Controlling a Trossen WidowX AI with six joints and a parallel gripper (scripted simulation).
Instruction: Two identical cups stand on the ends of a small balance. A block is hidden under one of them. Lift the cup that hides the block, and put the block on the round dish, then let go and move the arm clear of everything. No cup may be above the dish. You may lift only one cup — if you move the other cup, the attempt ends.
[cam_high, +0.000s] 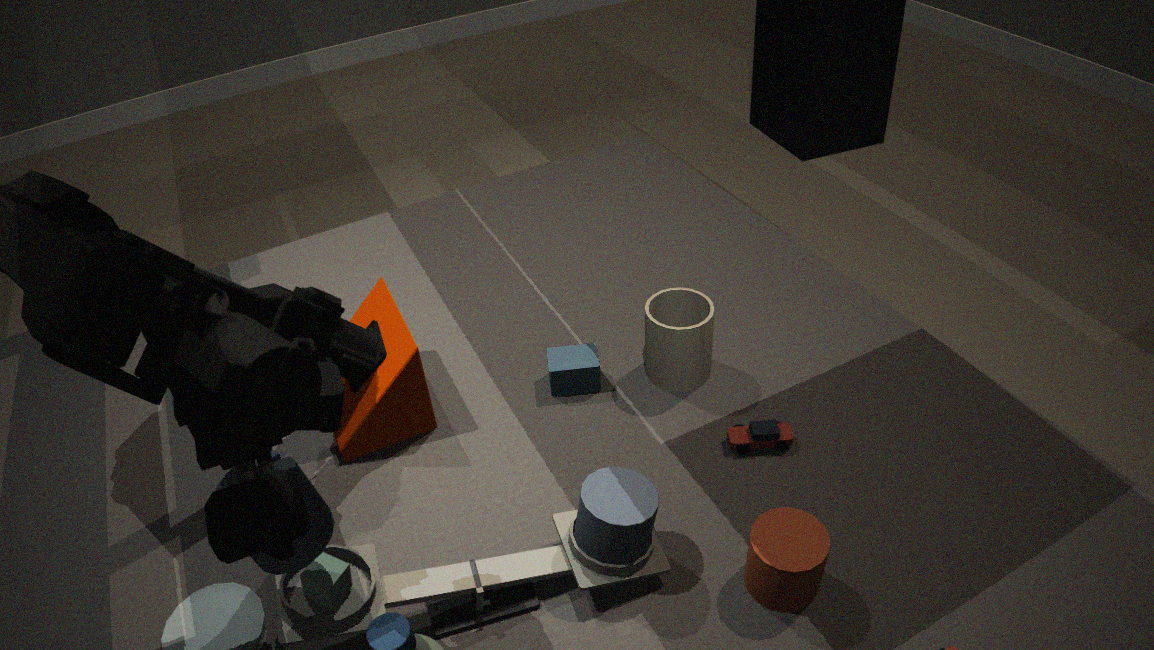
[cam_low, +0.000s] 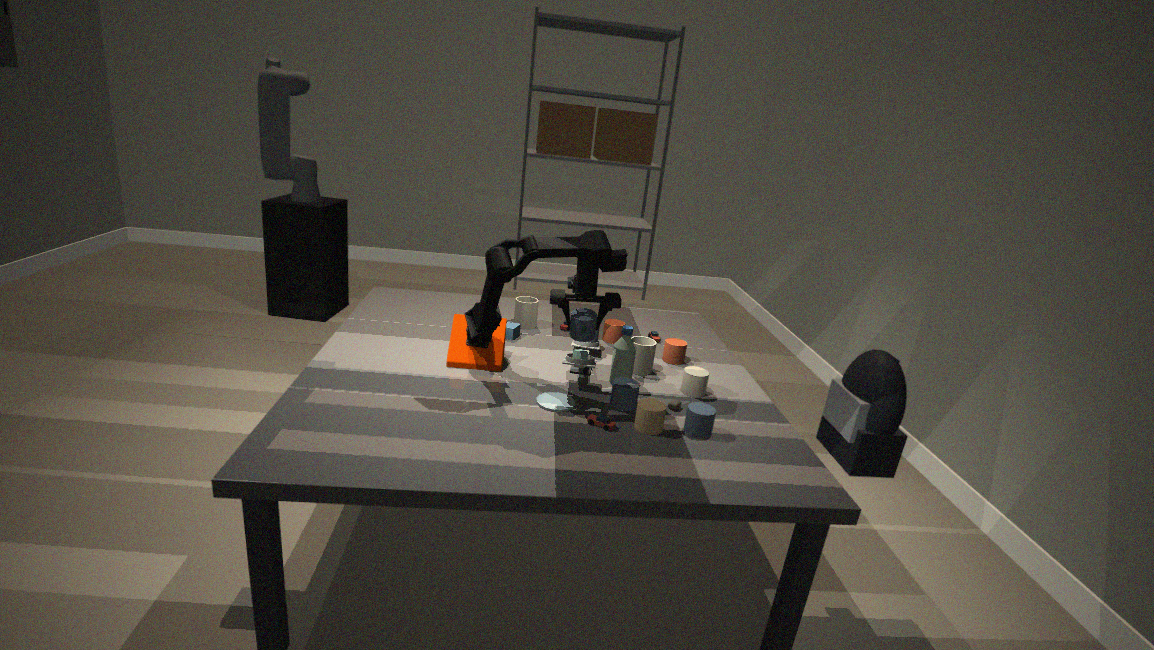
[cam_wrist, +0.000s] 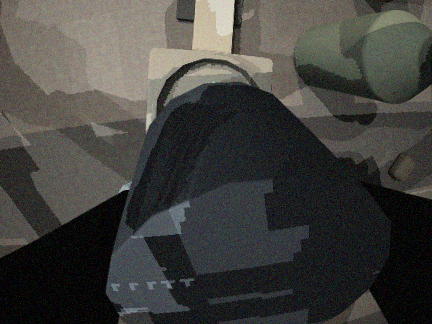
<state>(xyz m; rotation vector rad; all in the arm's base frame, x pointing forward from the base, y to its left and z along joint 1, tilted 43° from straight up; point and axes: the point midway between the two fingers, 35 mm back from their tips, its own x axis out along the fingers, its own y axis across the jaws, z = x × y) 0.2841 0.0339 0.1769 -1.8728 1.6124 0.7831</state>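
The pale green block is 80 mm below my gripper tip and 10 mm to the left of it. From my gripper tip the other things lie so: blue block: 320 mm to the left, 240 mm behind, 150 mm below; pale round dish: 170 mm below, 110 mm to the right, 50 mm behind.
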